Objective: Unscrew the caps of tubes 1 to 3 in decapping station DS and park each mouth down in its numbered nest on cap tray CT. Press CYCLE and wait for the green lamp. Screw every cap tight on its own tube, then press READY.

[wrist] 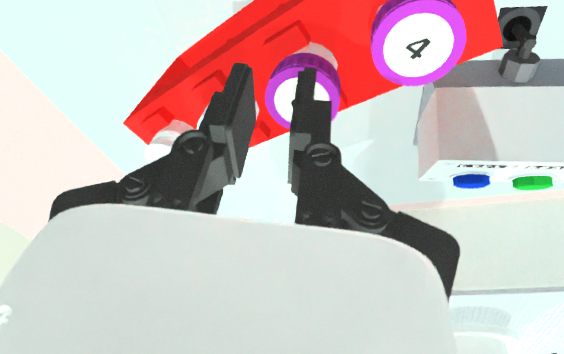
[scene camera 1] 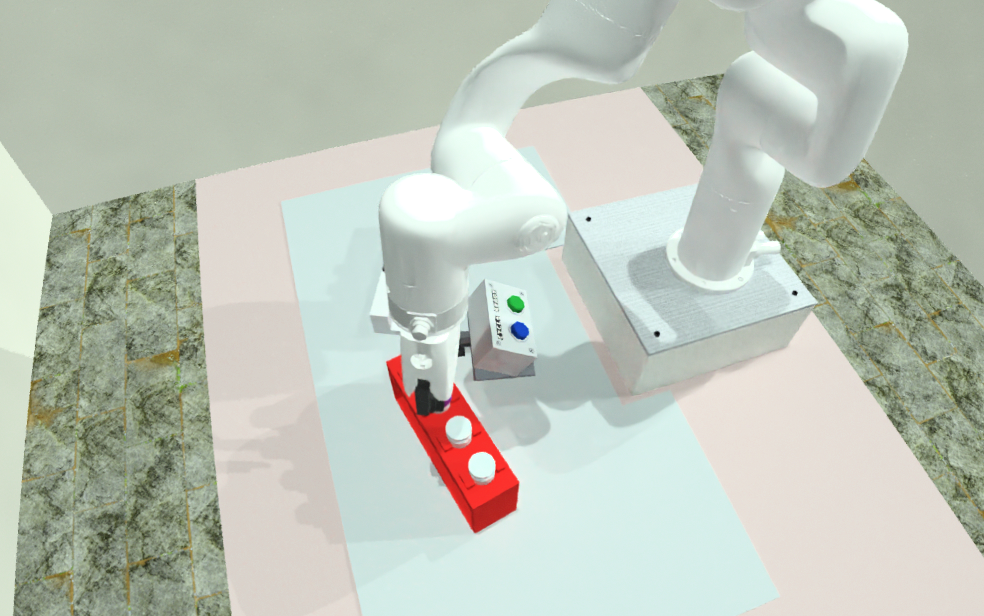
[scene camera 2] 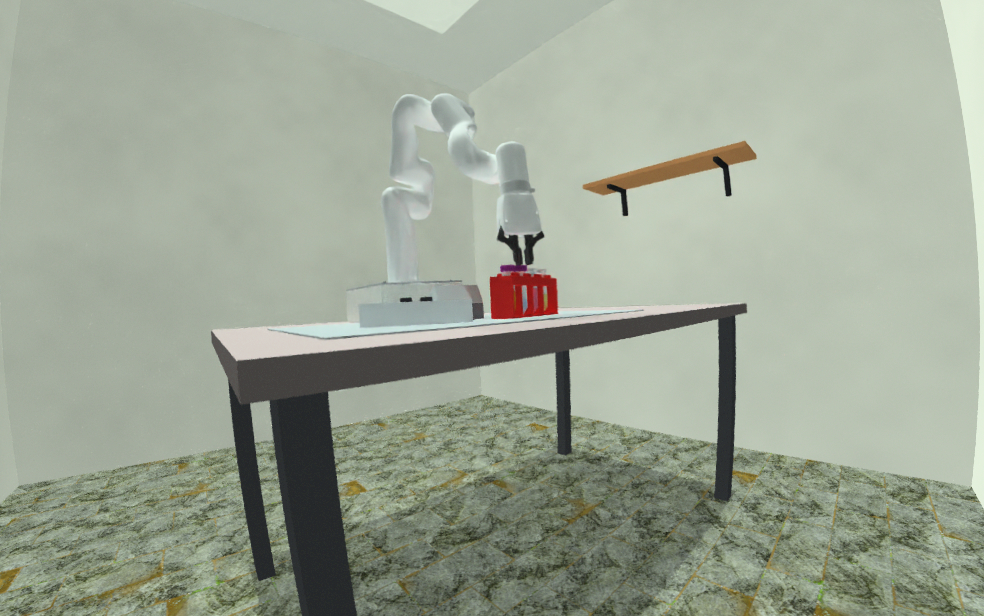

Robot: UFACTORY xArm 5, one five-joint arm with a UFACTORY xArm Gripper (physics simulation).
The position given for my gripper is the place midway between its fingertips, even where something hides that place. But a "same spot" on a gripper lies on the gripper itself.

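Labels:
You can see my gripper in scene camera 1 (431,398), and it's there in the wrist view and in scene camera 2 as well. On that gripper (scene camera 2: 512,241) and (wrist: 341,198) are one and the same spot. There's a white button box too, and on it (scene camera 2: 439,292) is the same spot as (scene camera 1: 478,291).

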